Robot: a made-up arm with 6 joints. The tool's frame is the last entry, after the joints.
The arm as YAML. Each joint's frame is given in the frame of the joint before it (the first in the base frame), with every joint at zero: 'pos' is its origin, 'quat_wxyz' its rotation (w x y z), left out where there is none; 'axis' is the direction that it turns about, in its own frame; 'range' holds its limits. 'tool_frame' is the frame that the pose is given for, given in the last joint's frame.
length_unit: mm
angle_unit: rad
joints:
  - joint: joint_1
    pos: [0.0, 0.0, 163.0]
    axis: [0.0, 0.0, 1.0]
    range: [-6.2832, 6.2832]
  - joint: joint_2
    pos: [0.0, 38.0, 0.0]
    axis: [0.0, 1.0, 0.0]
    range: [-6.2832, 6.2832]
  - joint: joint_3
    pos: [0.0, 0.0, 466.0]
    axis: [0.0, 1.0, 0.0]
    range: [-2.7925, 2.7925]
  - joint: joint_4
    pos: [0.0, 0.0, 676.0]
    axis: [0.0, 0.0, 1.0]
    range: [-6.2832, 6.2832]
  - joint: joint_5
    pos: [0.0, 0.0, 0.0]
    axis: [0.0, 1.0, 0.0]
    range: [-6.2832, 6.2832]
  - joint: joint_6
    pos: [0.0, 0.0, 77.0]
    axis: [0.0, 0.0, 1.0]
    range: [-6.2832, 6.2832]
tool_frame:
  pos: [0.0, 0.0, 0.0]
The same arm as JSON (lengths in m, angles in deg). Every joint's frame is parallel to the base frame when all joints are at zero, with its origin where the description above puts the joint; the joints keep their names.
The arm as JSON. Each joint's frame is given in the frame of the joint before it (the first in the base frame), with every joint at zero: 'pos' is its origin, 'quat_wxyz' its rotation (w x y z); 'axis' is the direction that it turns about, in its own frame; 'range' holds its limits. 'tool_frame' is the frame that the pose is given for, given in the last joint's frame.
{"length_unit": "m", "angle_unit": "deg", "joints": [{"joint": "joint_1", "pos": [0.0, 0.0, 0.163], "quat_wxyz": [1.0, 0.0, 0.0, 0.0], "axis": [0.0, 0.0, 1.0], "range": [-360.0, 360.0]}, {"joint": "joint_2", "pos": [0.0, 0.038, 0.0], "quat_wxyz": [1.0, 0.0, 0.0, 0.0], "axis": [0.0, 1.0, 0.0], "range": [-360.0, 360.0]}, {"joint": "joint_3", "pos": [0.0, 0.0, 0.466], "quat_wxyz": [1.0, 0.0, 0.0, 0.0], "axis": [0.0, 1.0, 0.0], "range": [-160.0, 160.0]}, {"joint": "joint_4", "pos": [0.0, 0.0, 0.676], "quat_wxyz": [1.0, 0.0, 0.0, 0.0], "axis": [0.0, 0.0, 1.0], "range": [-360.0, 360.0]}, {"joint": "joint_5", "pos": [0.0, 0.0, 0.0], "quat_wxyz": [1.0, 0.0, 0.0, 0.0], "axis": [0.0, 1.0, 0.0], "range": [-360.0, 360.0]}, {"joint": "joint_6", "pos": [0.0, 0.0, 0.077], "quat_wxyz": [1.0, 0.0, 0.0, 0.0], "axis": [0.0, 0.0, 1.0], "range": [-360.0, 360.0]}], "tool_frame": {"pos": [0.0, 0.0, 0.0], "quat_wxyz": [1.0, 0.0, 0.0, 0.0]}}
